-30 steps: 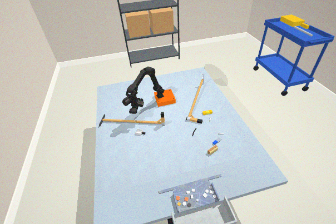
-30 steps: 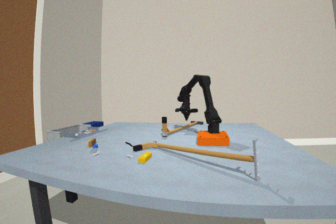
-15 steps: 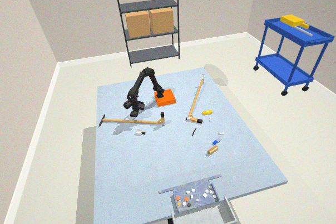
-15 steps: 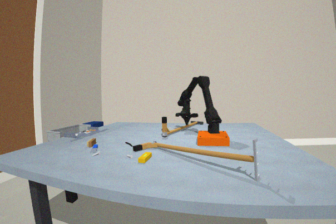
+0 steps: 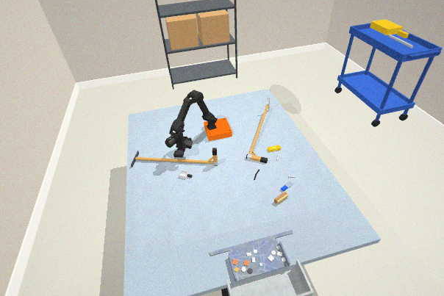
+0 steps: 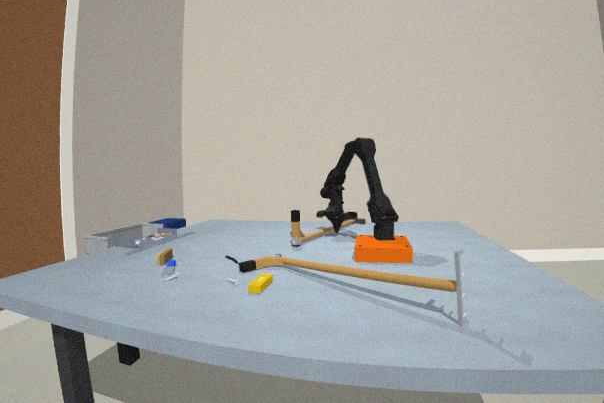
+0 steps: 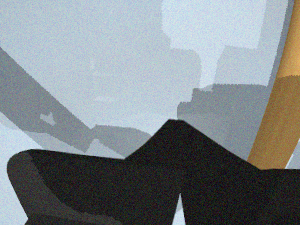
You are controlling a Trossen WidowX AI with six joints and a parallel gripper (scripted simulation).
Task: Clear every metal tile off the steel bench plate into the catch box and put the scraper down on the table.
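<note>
My gripper tip is 60 mm to the left of the scraper, 50 mm below it and 30 mm short of it. Also, from my gripper tip: white-and-black piece (190 mm ahead, 40 mm to the right, 10 mm below); then yellow block (600 mm to the left, 260 mm ahead); then black curved strip (390 mm ahead, 370 mm to the left, 10 mm below).
</note>
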